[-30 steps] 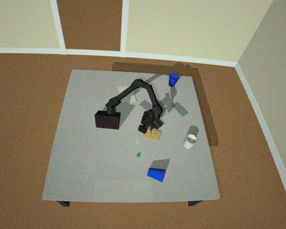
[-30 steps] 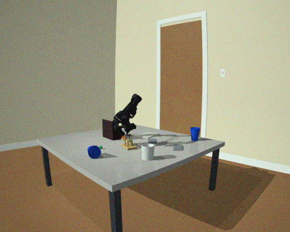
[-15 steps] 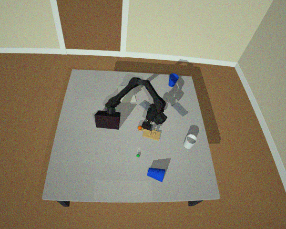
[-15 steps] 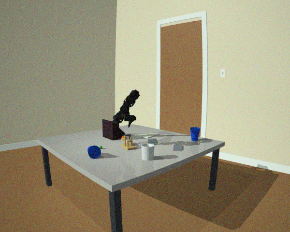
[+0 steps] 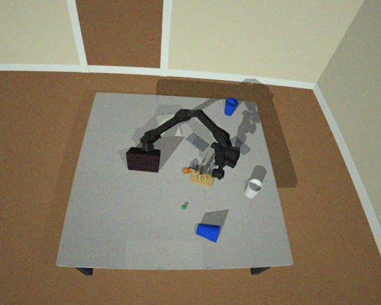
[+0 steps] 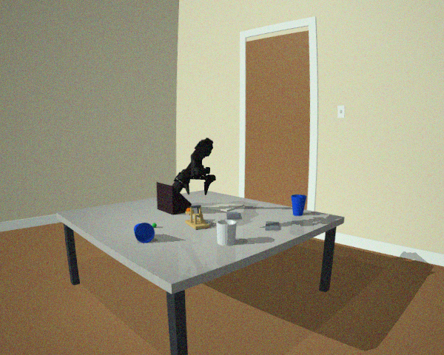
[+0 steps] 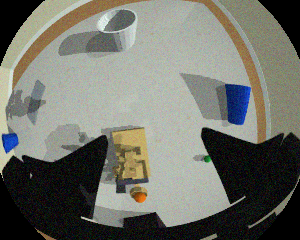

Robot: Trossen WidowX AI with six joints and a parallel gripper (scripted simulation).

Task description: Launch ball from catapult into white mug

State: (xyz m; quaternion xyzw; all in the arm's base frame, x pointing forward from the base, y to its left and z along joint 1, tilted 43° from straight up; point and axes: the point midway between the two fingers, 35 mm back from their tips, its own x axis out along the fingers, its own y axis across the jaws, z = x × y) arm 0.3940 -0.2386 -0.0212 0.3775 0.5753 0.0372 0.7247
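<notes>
My gripper tip is 180 mm past the orange ball, 130 mm above it and 110 mm to the right of it. Round my gripper tip: green ball: 210 mm behind, 180 mm below, 120 mm to the right; then white mug: 230 mm ahead, 160 mm below, 40 mm to the right; then wooden catapult: 140 mm below, 110 mm behind, 100 mm to the left.
</notes>
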